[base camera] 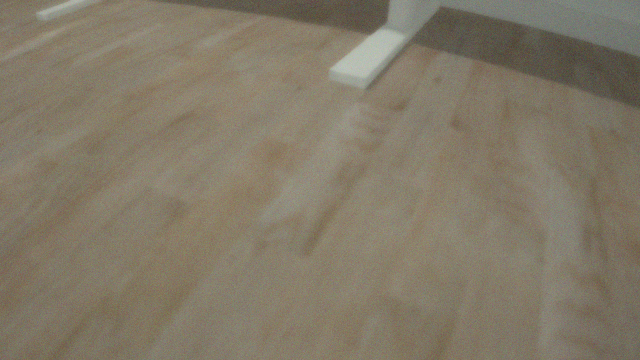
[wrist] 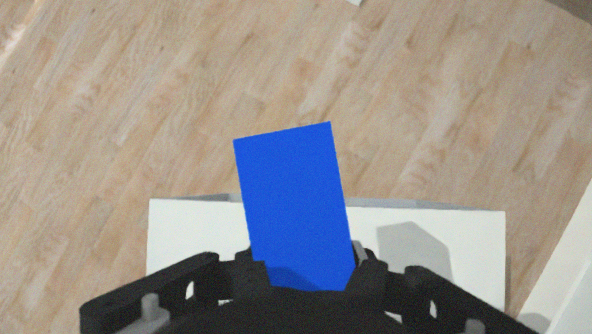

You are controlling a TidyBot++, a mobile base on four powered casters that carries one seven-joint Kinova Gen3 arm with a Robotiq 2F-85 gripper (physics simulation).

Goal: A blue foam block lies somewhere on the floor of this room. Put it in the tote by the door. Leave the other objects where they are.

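Note:
The blue foam block is held between the black fingers of my gripper, and its long free end points up the wrist view, tilted slightly left. The gripper is shut on it. The block hangs above the floor and partly over a white, flat-topped surface, which shows behind the fingers. The gripper and the block do not show in the base camera view. I cannot make out the tote by the door in either view.
The white flat-topped surface carries a shadow at its right. A pale panel stands at the lower right. In the base camera view, a white furniture foot rests on the wood floor, and another white foot is at the upper left.

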